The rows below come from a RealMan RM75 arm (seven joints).
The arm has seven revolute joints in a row. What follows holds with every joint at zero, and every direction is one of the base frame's. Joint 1 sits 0.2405 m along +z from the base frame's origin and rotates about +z. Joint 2 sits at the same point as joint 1 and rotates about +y. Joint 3 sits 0.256 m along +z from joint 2 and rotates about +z. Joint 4 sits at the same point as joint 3 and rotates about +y. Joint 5 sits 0.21 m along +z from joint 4 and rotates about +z. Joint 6 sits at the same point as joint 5 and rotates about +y. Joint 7 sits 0.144 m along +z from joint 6 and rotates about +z. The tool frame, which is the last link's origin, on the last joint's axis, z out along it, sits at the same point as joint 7; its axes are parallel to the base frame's.
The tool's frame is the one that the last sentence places.
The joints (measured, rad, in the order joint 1, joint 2, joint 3, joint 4, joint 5, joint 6, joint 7), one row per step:
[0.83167 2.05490 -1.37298 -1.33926 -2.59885 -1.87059 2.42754]
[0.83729 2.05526 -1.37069 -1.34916 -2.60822 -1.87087 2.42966]
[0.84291 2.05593 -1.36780 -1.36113 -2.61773 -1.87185 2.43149]
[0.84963 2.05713 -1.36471 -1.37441 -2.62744 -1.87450 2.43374]
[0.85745 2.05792 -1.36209 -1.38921 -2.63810 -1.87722 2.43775]
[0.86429 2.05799 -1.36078 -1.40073 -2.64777 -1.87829 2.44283]
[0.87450 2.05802 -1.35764 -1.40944 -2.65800 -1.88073 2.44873]
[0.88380 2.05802 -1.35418 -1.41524 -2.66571 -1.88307 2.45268]
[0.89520 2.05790 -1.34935 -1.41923 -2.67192 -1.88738 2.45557]
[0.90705 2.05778 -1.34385 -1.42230 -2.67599 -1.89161 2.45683]
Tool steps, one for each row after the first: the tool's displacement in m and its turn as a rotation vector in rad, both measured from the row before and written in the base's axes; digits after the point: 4 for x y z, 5 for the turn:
[-0.0028 0.0015 0.0017 0.01130 -0.00428 0.01059]
[-0.0032 0.0014 0.0019 0.01187 -0.00356 0.01191]
[-0.0038 0.0012 0.0020 0.01140 -0.00353 0.01274]
[-0.0043 0.0014 0.0023 0.01371 -0.00430 0.01366]
[-0.0035 0.0014 0.0020 0.01339 -0.00448 0.01042]
[-0.0040 0.0016 0.0020 0.01310 -0.00464 0.00897]
[-0.0034 0.0014 0.0016 0.00963 -0.00307 0.00729]
[-0.0039 0.0013 0.0016 0.00687 -0.00234 0.00711]
[-0.0041 0.0012 0.0015 0.00472 -0.00052 0.00806]

